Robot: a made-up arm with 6 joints.
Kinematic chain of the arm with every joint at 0, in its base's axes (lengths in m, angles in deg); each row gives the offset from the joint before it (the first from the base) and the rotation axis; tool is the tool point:
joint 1: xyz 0 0 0.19 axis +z
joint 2: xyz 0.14 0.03 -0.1 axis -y
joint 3: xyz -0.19 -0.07 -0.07 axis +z
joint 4: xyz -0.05 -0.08 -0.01 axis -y
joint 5: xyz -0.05 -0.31 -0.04 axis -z
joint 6: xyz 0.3 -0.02 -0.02 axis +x
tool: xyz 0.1 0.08 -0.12
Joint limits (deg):
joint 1: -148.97..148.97
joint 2: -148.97..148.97
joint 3: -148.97..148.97
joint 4: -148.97..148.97
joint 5: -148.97..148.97
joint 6: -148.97..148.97
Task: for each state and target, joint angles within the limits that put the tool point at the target. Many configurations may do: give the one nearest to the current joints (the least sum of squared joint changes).
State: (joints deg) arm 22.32 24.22 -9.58 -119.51 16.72 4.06
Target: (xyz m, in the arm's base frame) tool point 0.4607 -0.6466 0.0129
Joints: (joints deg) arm 52.38 -1.02 16.55 -143.81 44.19 -8.18
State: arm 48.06 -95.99 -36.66 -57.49 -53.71 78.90
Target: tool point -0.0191 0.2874 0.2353
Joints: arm 81.84 -129.42 -70.64 -65.69 -82.33 79.24
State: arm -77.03 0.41 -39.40 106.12 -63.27 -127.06
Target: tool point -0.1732 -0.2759 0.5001
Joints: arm -53.21 -41.88 -23.45 91.29 -36.71 -119.36
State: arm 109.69 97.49 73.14 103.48 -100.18 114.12
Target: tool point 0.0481 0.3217 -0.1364
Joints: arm 106.21 90.96 75.03 102.19 -84.30 117.80
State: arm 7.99 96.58 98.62 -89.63 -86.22 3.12
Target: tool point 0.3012 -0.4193 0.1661
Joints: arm -20.66 117.59 96.25 -92.81 -43.83 -15.97
